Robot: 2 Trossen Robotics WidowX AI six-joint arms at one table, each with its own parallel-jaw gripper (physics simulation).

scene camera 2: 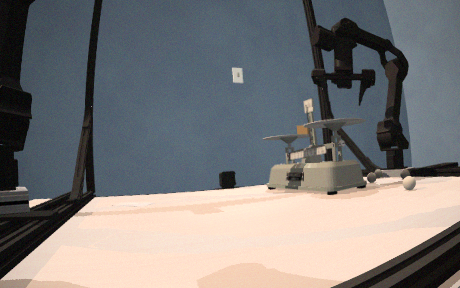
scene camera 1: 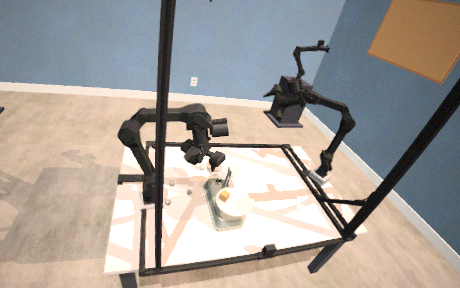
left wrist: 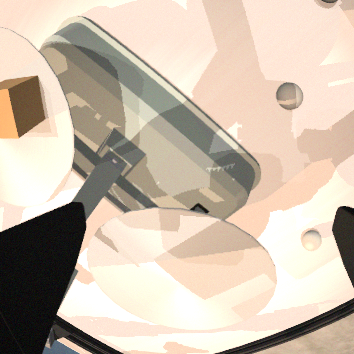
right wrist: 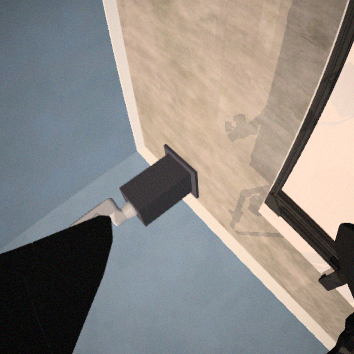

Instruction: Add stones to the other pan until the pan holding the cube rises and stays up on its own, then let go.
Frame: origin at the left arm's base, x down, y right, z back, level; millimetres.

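Seen in the pictures: left gripper, between the fingertips: [scene camera 2: 343, 104] [scene camera 1: 204, 167] [left wrist: 215, 218]; right gripper, between the fingertips: [scene camera 1: 263, 104] [right wrist: 230, 233]; left arm's base, origin of its link: [scene camera 2: 395, 168] [scene camera 1: 150, 198]; right arm's base, origin of its link: [scene camera 1: 321, 173].
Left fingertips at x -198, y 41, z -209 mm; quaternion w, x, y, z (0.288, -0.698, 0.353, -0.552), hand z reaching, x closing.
Note:
Offsets run from my left fingertips to a thing's top centre. "spot": to the spot under its first point. Level surfaces: height alone.
An orange cube @[dz -60, dx +45, dy +115 mm] [scene camera 1: 224, 195] [scene camera 2: 302, 130] [left wrist: 26, 107] rests on one pan @[dz -99, dx +75, dy +136 mm] [scene camera 2: 278, 137] [left wrist: 30, 170] of the grey-green scale @[dz -107, dx -14, dy +42 mm] [scene camera 2: 345, 176] [left wrist: 165, 120]. In scene camera 2 this pan sits lower than the other pan @[dz -115, dx +63, dy -53 mm] [scene camera 2: 345, 121] [left wrist: 185, 272], which is bare. Several round stones lie on the table beside the scale, among them a pale stone @[dz -83, dx +192, dy -220 mm] [scene camera 2: 409, 183] [left wrist: 311, 240] and darker stones @[dz +29, dx +192, dy -56 mm] [scene camera 1: 189, 192] [scene camera 2: 371, 177] [left wrist: 289, 95]. My left gripper [scene camera 1: 204, 162] [scene camera 2: 342, 89] [left wrist: 215, 218] is open and empty above the bare pan's end. My right gripper [scene camera 1: 274, 95] [right wrist: 230, 233] is open and empty, away from the scale.
A black frame [scene camera 1: 215, 265] runs around the table @[dx +219 mm] [scene camera 1: 290, 220], with uprights such as the near post [scene camera 1: 162, 100]. A small black box @[spot: dz -194, dx +169, dy +334 mm] [scene camera 1: 269, 250] [scene camera 2: 227, 179] is fixed at the frame's edge. A dark pedestal [scene camera 1: 288, 112] [right wrist: 157, 190] stands on the floor beyond the table.

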